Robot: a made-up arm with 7 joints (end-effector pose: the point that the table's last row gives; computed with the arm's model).
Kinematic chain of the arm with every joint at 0, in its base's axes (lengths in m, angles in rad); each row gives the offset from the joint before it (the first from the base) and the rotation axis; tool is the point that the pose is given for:
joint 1: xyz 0 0 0.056 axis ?
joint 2: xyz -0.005 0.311 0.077 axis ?
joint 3: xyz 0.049 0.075 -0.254 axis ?
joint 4: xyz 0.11 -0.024 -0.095 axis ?
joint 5: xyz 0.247 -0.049 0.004 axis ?
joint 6: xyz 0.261 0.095 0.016 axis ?
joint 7: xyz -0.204 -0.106 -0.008 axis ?
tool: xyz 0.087 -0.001 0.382
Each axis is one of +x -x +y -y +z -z.
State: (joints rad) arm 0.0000 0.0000 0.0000 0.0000 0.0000 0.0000 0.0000
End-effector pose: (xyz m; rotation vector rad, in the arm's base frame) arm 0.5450 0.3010 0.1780 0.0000 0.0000 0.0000
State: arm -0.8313 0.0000 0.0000 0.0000 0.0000 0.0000 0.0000
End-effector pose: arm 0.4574 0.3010 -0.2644 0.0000 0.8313 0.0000
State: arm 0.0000 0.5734 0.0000 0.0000 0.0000 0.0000 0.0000
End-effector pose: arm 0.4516 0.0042 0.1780 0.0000 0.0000 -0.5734
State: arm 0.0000 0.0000 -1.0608 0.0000 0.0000 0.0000 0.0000
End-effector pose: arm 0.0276 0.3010 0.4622 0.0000 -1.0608 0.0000
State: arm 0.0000 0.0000 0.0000 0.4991 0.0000 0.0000 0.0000
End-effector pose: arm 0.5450 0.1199 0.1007 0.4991 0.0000 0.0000
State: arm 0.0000 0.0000 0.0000 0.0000 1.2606 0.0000 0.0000
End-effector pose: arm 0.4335 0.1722 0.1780 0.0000 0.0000 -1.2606
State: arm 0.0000 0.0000 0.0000 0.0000 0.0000 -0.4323 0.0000
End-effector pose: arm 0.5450 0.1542 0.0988 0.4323 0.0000 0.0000
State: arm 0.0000 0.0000 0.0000 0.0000 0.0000 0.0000 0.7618
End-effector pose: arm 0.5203 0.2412 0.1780 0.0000 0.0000 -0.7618
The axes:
joint 1: -y
joint 2: -z
joint 3: +y
joint 4: +x
joint 5: -z
joint 6: -x
joint 7: -z

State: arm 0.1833 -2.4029 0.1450 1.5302 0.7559 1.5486 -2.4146
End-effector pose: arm -0.5243 0.8213 -0.1145 0.1441 -1.1362 -1.3966
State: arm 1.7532 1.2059 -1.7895 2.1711 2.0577 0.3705 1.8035
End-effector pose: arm -0.2705 -0.1372 -0.0975 2.1494 0.2051 -0.6424
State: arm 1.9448 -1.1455 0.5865 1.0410 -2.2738 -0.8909 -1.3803
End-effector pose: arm 0.1860 0.7518 0.4360 0.1395 -1.2620 -1.8795
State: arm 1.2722 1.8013 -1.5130 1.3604 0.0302 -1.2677 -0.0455
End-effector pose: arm -0.3275 -0.1665 -0.0235 0.2119 -2.6946 1.1662
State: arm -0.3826 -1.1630 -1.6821 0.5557 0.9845 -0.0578 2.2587
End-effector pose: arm 0.1711 0.0725 0.0701 0.9745 1.7248 -1.3053
